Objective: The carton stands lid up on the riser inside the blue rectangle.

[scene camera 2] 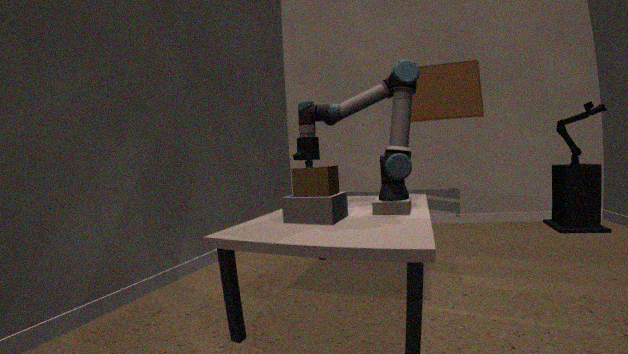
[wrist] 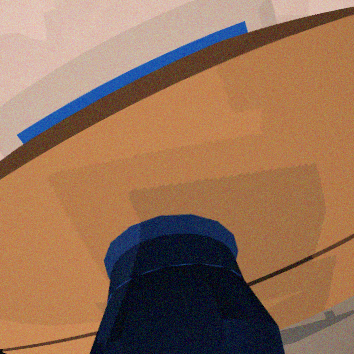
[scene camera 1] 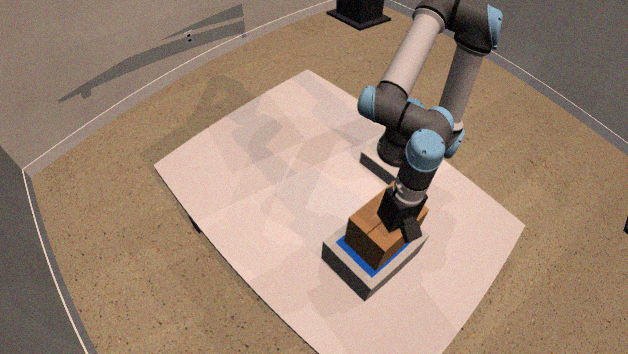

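Where they show: hand, tool point: [scene camera 2: 309,170] [wrist: 174,231]; arm's base, link origin: [scene camera 2: 393,199] [scene camera 1: 396,151].
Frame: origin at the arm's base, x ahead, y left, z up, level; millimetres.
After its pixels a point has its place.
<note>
The brown carton [scene camera 1: 365,242] {z 148, x 413, y 224 mm} [scene camera 2: 315,181] {z 123, x 294, y 283 mm} [wrist: 175,125] sits level on the grey riser [scene camera 1: 345,272] {z 6, x 459, y 220 mm} [scene camera 2: 307,210] {z -2, x 326, y 316 mm} [wrist: 125,60] {z 56, x 342, y 299 mm}. A thin dark seam crosses its top face. The blue rectangle [scene camera 1: 354,255] {z 56, x 422, y 209 mm} [wrist: 132,76] {z 56, x 341, y 287 mm} shows as strips along the carton's near sides in scene camera 1; the far sides are hidden. My gripper [scene camera 2: 309,163] [wrist: 172,240] is open, its suction off. The blue cup still stands upright against the carton's top, with no gap that I can make out. In scene camera 1 the black tool body hides the cup.
The riser stands on the pale table [scene camera 1: 225,200] {z -64, x 578, y -252 mm} [scene camera 2: 320,240] {z -64, x 165, y 538 mm}. The arm's base block [scene camera 2: 391,207] {z -28, x -2, y 87 mm} is behind it. A black pedestal [scene camera 2: 576,195] with a dark arm stands on the floor beyond. A brown board [scene camera 2: 450,90] hangs on the wall.
</note>
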